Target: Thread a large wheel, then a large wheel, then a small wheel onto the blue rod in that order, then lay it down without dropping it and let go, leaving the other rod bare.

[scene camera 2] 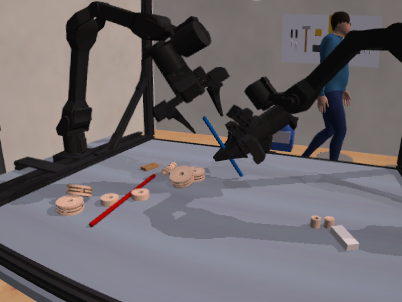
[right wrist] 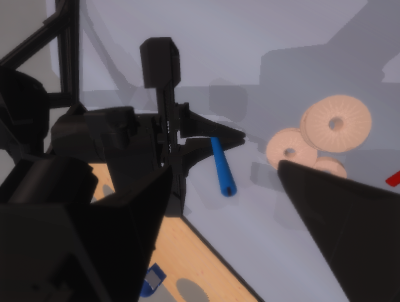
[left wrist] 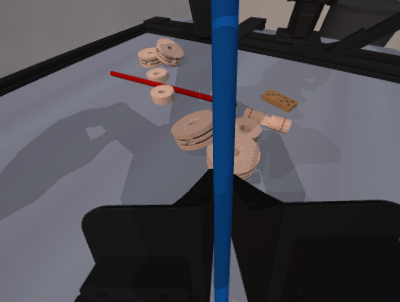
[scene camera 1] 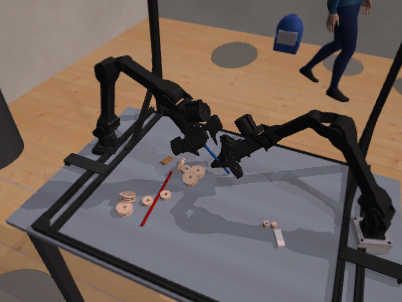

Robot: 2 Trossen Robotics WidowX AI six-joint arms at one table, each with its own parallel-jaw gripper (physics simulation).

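Places are measured from the left arm's base along level axes (x ahead, y left, z up), in millimetres.
Where they show: left gripper, between the fingertips: (scene camera 2: 214, 159) (right wrist: 244, 137) (left wrist: 217, 174) (scene camera 1: 211, 166); right gripper, between the fingertips: (scene camera 2: 208, 124) (right wrist: 224, 168) (left wrist: 214, 3) (scene camera 1: 208, 149); left arm's base, origin of its link: (scene camera 1: 371, 230); right arm's base, origin of its link: (scene camera 2: 75, 152) (left wrist: 297, 35) (scene camera 1: 108, 144).
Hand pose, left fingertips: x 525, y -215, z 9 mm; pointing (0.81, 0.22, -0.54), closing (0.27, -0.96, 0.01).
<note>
Things, the pixels of their top centre, and the offset from my left fingertips.
- small wheel, centre of its top: (left wrist: 245, 127) (right wrist: 325, 175) dy -19, dx +97, dz -41 mm
- bare red rod, centre of its top: (left wrist: 164, 84) (scene camera 2: 127, 194) (scene camera 1: 157, 195) dy +127, dx +177, dz -45 mm
- brown domino-like block, centre of its top: (left wrist: 280, 98) (scene camera 2: 149, 165) (scene camera 1: 167, 159) dy -65, dx +180, dz -46 mm
- white block, centre of its top: (scene camera 2: 344, 234) (scene camera 1: 279, 237) dy +251, dx -240, dz -42 mm
The blue rod (scene camera 1: 212, 153) (scene camera 2: 212, 129) (left wrist: 225, 100) (right wrist: 218, 156) is tilted above the table, with no wheels on it. My left gripper (scene camera 2: 221, 153) (left wrist: 217, 174) is shut on it. My right gripper (scene camera 2: 207, 123) (right wrist: 224, 168) is open and empty, its fingers spread around the rod's upper end. Two large wheels (scene camera 1: 190, 180) (scene camera 2: 181, 183) (left wrist: 187, 135) (right wrist: 320, 125) lie below, beside a small wheel (left wrist: 256, 131) (right wrist: 336, 165). Two more large wheels (scene camera 1: 124, 213) (scene camera 2: 70, 210) lie at the picture's left. Two small wheels (scene camera 1: 162, 196) (scene camera 2: 140, 197) lie beside the bare red rod (scene camera 1: 151, 209) (scene camera 2: 107, 213) (left wrist: 130, 77).
A brown domino-like block (scene camera 1: 167, 160) (scene camera 2: 150, 166) (left wrist: 279, 100) and small wooden cylinders (scene camera 2: 169, 168) (left wrist: 278, 123) lie near the central wheels. Two small cylinders (scene camera 2: 315, 222) and a white block (scene camera 1: 279, 238) (scene camera 2: 345, 238) lie at the right. Dark frame rails edge the table.
</note>
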